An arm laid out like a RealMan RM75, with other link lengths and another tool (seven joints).
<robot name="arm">
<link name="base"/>
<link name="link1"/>
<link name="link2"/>
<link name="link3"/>
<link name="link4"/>
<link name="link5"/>
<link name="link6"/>
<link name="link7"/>
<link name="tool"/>
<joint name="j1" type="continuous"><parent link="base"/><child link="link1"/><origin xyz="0 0 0.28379" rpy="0 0 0"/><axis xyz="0 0 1"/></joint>
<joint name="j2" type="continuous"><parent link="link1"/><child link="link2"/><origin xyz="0 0 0" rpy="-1.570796 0 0"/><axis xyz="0 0 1"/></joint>
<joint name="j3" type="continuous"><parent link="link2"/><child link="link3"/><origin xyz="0 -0.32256 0" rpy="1.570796 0 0"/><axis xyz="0 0 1"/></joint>
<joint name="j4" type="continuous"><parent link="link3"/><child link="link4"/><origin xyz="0 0 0" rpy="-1.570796 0 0"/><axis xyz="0 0 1"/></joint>
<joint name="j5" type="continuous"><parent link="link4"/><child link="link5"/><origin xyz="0 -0.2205 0" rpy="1.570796 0 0"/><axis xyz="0 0 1"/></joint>
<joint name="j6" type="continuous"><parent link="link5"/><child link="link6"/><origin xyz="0 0 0" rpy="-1.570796 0 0"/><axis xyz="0 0 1"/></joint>
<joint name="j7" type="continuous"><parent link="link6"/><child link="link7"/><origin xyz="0 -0.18 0" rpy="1.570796 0 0"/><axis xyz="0 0 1"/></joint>
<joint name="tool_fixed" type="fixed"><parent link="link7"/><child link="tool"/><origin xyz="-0.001 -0.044 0.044" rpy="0 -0.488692 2.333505"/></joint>
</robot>
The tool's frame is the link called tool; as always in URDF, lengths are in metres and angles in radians. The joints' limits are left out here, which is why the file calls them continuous.
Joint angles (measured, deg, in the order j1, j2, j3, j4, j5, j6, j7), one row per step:
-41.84 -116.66 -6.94 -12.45 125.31 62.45 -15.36
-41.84 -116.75 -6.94 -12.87 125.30 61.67 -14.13
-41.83 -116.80 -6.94 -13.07 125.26 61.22 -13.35
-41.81 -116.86 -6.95 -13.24 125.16 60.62 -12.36
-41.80 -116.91 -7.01 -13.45 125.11 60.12 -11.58
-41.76 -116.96 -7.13 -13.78 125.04 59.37 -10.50
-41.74 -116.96 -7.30 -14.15 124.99 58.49 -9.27
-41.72 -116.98 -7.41 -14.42 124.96 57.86 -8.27
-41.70 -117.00 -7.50 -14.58 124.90 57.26 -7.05
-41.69 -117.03 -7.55 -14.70 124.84 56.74 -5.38
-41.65 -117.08 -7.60 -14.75 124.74 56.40 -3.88
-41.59 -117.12 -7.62 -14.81 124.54 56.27 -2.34
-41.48 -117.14 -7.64 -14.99 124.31 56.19 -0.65
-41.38 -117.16 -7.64 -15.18 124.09 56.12 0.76
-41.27 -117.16 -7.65 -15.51 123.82 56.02 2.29
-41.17 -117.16 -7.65 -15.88 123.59 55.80 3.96
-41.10 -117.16 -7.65 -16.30 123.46 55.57 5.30
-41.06 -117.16 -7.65 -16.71 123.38 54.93 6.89
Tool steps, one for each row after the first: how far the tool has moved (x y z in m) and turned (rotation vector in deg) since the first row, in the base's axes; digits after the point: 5 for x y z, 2 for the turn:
0.00014 -0.00086 -0.00287 0.19 0.95 -0.25
-0.00003 -0.00123 -0.00424 0.37 1.56 -0.41
-0.00079 -0.00136 -0.00555 0.68 2.40 -0.54
-0.00106 -0.00156 -0.00683 0.88 3.00 -0.63
-0.00180 -0.00184 -0.00857 1.16 3.84 -0.69
-0.00277 -0.00176 -0.01004 1.50 4.87 -0.78
-0.00330 -0.00191 -0.01131 1.76 5.67 -0.92
-0.00406 -0.00181 -0.01206 2.18 6.68 -1.20
-0.00426 -0.00183 -0.01261 2.80 7.97 -1.85
-0.00440 -0.00194 -0.01282 3.40 9.04 -2.44
-0.00406 -0.00216 -0.01253 4.09 9.95 -3.11
-0.00349 -0.00285 -0.01234 4.81 10.83 -3.85
-0.00295 -0.00358 -0.01235 5.38 11.54 -4.45
-0.00209 -0.00452 -0.01255 5.95 12.22 -5.07
-0.00126 -0.00559 -0.01319 6.51 13.07 -5.75
-0.00010 -0.00682 -0.01436 6.85 13.72 -6.34
0.00007 -0.00780 -0.01622 7.16 14.87 -6.91

